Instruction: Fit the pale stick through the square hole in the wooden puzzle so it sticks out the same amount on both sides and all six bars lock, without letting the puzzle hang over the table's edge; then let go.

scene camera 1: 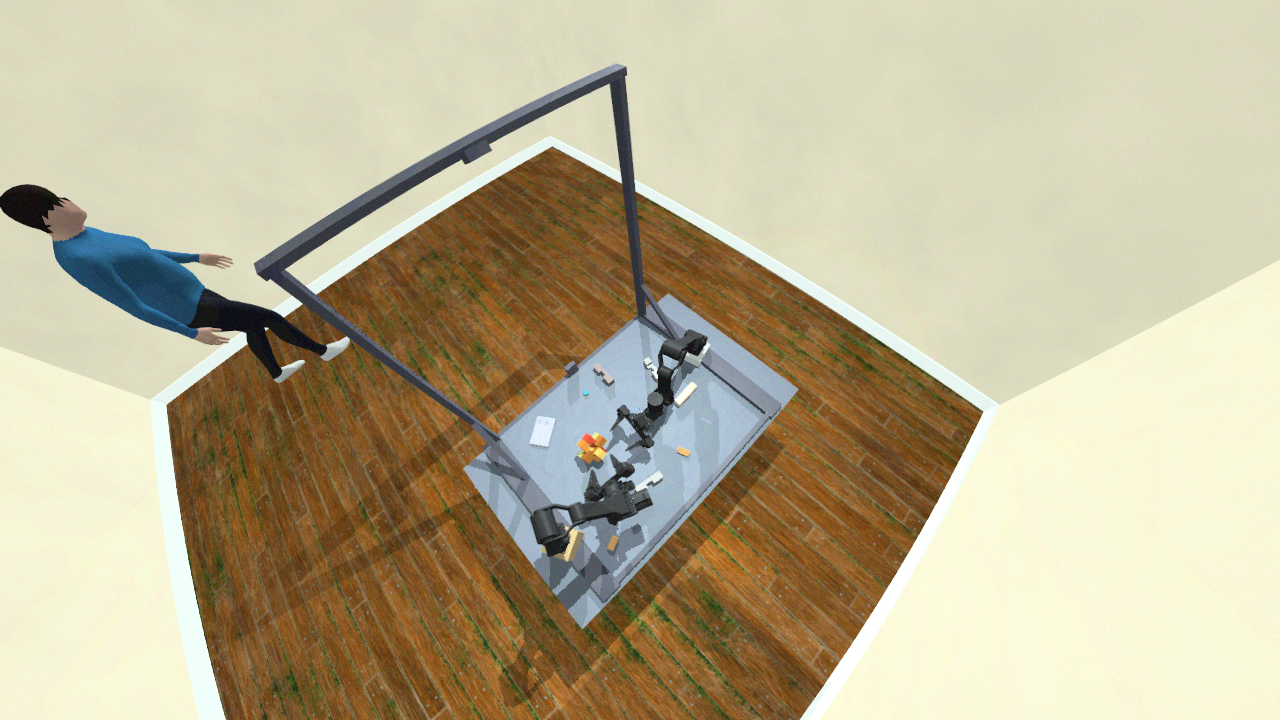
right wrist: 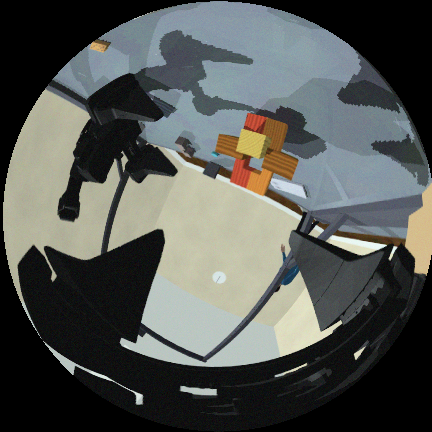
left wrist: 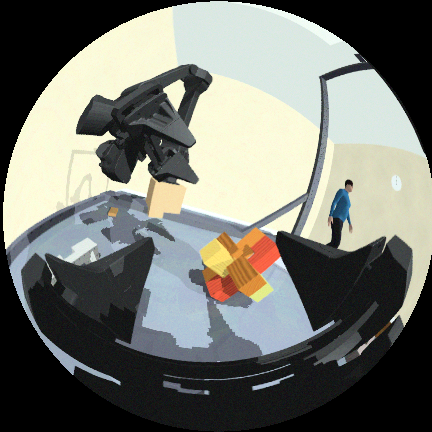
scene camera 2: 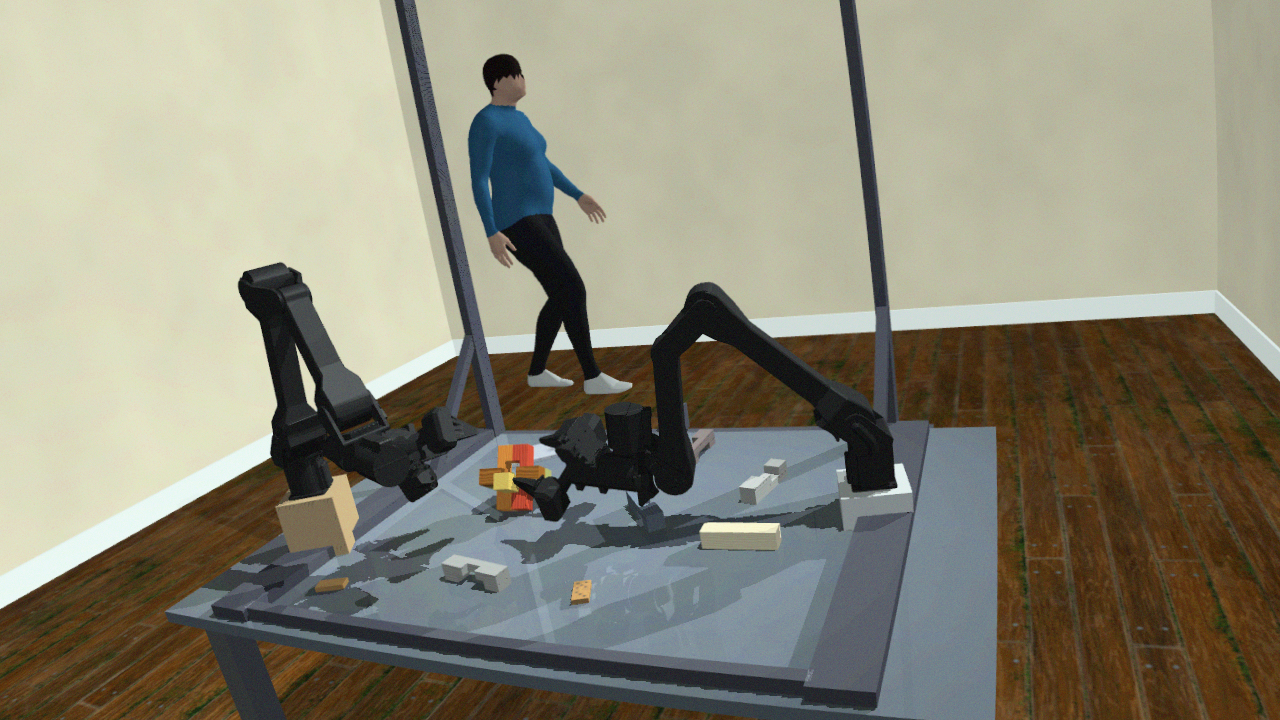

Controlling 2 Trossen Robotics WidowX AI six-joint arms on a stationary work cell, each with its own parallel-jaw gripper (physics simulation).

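Seen in the pictures: left gripper, between the fingertips: (scene camera 1: 617,441) (right wrist: 168,150) (left wrist: 214,240) (scene camera 2: 526,460); right gripper, between the fingertips: (scene camera 1: 601,462) (right wrist: 229,236) (left wrist: 195,166) (scene camera 2: 461,440); left arm's base, origin of its link: (scene camera 1: 694,347) (scene camera 2: 872,480); right arm's base, origin of its link: (scene camera 1: 559,541) (left wrist: 167,181) (scene camera 2: 311,490).
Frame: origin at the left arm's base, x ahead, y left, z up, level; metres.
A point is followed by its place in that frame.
The wooden puzzle (scene camera 1: 590,447) {x 0.593, y -0.135, z 0.001 m} (scene camera 2: 504,482) {x 0.589, y -0.072, z 0.021 m} (left wrist: 241,269) (right wrist: 253,144) {x 0.599, y -0.075, z 0.024 m}, made of red, orange, brown and yellow bars, stands on the table between the two grippers. An opening shows below its yellow bar end in the right wrist view. The pale stick (scene camera 1: 685,394) {x 0.204, y 0.067, z -0.022 m} (scene camera 2: 740,536) {x 0.195, y 0.080, z -0.029 m} lies flat and apart from the puzzle, near the left arm's base. My left gripper (scene camera 1: 630,431) {x 0.529, y -0.041, z 0.069 m} (scene camera 2: 529,461) {x 0.529, y -0.041, z 0.069 m} (left wrist: 214,240) {x 0.529, y -0.041, z 0.069 m} (right wrist: 168,150) {x 0.529, y -0.041, z 0.069 m} is open and empty, facing the puzzle. My right gripper (scene camera 1: 603,470) {x 0.629, y -0.035, z 0.115 m} (scene camera 2: 455,460) {x 0.629, y -0.035, z 0.115 m} (left wrist: 195,166) {x 0.629, y -0.035, z 0.115 m} (right wrist: 229,236) {x 0.629, y -0.035, z 0.115 m} is open and empty on the puzzle's other side.
Notched pale bars (scene camera 2: 492,574) {x 0.543, y 0.154, z -0.022 m} (scene camera 2: 756,488) {x 0.176, y -0.063, z -0.024 m}, a small orange block (scene camera 1: 683,451) {x 0.412, y 0.174, z -0.042 m} (scene camera 2: 581,591) {x 0.409, y 0.178, z -0.042 m}, a brown block (scene camera 1: 612,542) {x 0.832, y 0.121, z -0.042 m} (scene camera 2: 332,584) {x 0.827, y 0.129, z -0.042 m} and a pinkish notched piece (scene camera 1: 603,375) {x 0.308, y -0.276, z -0.021 m} lie around the table. A white board (scene camera 1: 542,431) {x 0.639, y -0.361, z -0.044 m} lies beyond the puzzle. Frame posts (scene camera 2: 863,179) {x -0.055, y -0.296, z 0.405 m} rise behind.
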